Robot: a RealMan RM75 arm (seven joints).
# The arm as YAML. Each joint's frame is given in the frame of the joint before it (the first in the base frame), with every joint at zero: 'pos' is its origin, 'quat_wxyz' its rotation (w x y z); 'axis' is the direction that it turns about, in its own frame. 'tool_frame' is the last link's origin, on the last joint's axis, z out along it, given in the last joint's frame.
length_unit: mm
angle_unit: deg
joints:
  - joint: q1
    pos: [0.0, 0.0, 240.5]
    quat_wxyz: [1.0, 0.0, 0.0, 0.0]
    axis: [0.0, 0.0, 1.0]
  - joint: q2
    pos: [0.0, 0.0, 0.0]
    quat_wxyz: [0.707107, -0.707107, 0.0, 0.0]
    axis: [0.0, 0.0, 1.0]
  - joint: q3
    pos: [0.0, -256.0, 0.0]
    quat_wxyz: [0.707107, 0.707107, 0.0, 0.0]
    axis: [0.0, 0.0, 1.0]
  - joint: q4
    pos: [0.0, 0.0, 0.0]
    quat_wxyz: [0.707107, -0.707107, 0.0, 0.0]
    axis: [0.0, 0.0, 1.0]
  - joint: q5
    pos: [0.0, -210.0, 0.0]
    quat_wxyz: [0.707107, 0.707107, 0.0, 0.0]
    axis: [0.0, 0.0, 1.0]
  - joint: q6
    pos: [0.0, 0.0, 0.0]
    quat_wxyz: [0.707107, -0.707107, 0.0, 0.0]
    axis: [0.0, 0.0, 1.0]
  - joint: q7
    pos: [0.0, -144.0, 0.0]
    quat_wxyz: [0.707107, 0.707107, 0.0, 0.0]
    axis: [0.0, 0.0, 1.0]
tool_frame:
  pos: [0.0, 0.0, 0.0]
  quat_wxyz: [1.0, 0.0, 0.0, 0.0]
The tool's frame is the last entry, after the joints.
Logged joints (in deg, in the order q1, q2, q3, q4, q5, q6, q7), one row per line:
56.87, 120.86, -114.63, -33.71, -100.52, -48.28, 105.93
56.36, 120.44, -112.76, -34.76, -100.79, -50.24, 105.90
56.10, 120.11, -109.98, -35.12, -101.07, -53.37, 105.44
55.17, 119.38, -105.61, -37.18, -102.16, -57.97, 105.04
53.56, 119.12, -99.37, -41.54, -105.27, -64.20, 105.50
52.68, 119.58, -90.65, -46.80, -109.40, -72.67, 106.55
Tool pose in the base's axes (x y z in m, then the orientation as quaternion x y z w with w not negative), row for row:
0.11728, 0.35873, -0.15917, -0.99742, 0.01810, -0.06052, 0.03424
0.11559, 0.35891, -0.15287, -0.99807, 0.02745, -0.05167, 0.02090
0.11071, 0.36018, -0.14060, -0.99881, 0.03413, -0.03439, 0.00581
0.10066, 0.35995, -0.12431, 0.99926, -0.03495, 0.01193, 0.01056
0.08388, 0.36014, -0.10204, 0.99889, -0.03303, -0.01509, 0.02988
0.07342, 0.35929, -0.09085, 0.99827, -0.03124, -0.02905, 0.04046
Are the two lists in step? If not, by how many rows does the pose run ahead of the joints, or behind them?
The pose runs 1 row ahead of the joints: the pose in row i belongs to the joints in row i + 1.
